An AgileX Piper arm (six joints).
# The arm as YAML. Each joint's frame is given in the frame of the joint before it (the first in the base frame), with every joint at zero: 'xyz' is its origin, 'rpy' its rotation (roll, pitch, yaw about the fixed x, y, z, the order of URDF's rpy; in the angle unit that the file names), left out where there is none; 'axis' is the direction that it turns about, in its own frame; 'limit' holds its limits. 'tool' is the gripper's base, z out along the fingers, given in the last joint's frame.
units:
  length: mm
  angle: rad
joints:
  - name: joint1
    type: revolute
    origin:
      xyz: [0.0, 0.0, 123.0]
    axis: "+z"
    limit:
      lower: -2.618
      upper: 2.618
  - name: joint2
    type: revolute
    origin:
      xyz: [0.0, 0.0, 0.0]
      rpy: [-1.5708, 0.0, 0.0]
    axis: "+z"
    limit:
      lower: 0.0
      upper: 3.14
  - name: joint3
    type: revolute
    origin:
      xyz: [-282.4, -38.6, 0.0]
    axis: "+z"
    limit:
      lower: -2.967
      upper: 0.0
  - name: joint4
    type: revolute
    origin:
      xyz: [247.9, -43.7, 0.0]
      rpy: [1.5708, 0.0, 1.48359]
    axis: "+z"
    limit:
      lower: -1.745
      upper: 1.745
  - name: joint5
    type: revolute
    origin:
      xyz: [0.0, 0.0, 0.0]
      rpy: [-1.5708, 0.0, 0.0]
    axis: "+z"
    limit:
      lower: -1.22
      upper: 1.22
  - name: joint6
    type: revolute
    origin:
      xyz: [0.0, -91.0, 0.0]
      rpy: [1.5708, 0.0, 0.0]
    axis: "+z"
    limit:
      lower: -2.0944
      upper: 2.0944
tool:
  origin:
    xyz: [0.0, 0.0, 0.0]
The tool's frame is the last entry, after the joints.
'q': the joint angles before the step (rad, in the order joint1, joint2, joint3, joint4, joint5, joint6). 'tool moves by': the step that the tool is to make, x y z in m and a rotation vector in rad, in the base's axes. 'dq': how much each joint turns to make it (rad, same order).
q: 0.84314, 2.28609, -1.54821, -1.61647, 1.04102, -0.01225
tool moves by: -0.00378, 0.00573, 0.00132, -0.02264, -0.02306, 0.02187
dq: 0.01529, 0.00267, 0.00003, -0.02965, 0.01438, 0.00002
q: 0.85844, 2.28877, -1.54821, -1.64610, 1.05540, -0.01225
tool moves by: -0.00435, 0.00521, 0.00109, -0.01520, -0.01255, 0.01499
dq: 0.01527, 0.00073, -0.00001, -0.01317, 0.01176, -0.00424
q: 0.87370, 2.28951, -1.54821, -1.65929, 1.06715, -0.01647
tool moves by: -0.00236, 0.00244, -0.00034, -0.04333, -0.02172, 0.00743
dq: 0.00927, 0.00668, 0.00128, -0.02633, 0.02728, -0.01628
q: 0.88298, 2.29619, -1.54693, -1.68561, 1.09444, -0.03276
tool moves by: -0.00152, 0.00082, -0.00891, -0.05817, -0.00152, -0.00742
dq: 0.00618, 0.02411, 0.00001, -0.00930, 0.03170, -0.02671
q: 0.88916, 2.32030, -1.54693, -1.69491, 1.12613, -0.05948
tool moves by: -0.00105, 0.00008, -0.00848, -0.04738, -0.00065, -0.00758
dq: 0.00381, 0.02209, 0.00087, -0.00807, 0.02623, -0.01869
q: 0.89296, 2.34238, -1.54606, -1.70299, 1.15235, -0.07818
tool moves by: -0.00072, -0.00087, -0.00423, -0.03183, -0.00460, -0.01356
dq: 0.00196, 0.01263, 0.00002, -0.00208, 0.02567, -0.01394
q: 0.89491, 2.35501, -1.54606, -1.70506, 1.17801, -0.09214
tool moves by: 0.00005, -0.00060, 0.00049, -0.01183, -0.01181, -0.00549
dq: 0.00000, 0.00195, -0.00002, -0.00803, 0.01498, -0.00214
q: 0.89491, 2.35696, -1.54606, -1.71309, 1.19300, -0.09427
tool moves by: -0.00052, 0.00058, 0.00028, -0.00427, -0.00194, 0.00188
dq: 0.00177, -0.00001, 0.00001, -0.00223, 0.00236, -0.00266
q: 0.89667, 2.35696, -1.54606, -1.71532, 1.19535, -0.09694
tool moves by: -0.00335, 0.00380, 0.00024, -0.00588, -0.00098, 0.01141
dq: 0.01086, -0.00001, 0.00000, -0.00197, 0.00190, -0.00466
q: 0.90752, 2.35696, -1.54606, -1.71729, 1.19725, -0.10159
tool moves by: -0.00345, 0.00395, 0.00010, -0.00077, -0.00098, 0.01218
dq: 0.01108, 0.00000, 0.00002, -0.00167, 0.00000, 0.00001
